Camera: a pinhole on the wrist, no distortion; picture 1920 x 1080 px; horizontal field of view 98.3 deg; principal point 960.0 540.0 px. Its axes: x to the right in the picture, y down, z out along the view. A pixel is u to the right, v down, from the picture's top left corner.
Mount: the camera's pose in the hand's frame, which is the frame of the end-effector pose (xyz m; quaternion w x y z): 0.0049 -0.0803 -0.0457 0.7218 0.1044 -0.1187 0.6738
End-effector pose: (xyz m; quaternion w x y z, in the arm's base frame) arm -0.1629 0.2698 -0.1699 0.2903 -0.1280 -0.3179 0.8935
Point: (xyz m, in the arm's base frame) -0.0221 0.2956 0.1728
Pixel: 568 818
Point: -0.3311 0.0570 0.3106
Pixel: 1198 558
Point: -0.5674 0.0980 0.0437
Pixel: 1819 95
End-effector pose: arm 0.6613 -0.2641 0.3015 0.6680 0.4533 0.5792 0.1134
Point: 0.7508 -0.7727 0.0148
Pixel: 537 706
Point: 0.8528 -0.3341 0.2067
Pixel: 1415 288
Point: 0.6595 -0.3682 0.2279
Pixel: 943 722
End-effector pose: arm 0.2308 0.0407 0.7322 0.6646 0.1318 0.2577 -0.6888
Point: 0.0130 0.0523 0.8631
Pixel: 343 819
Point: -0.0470 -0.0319 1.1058
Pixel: 670 728
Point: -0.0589 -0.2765 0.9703
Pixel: 733 178
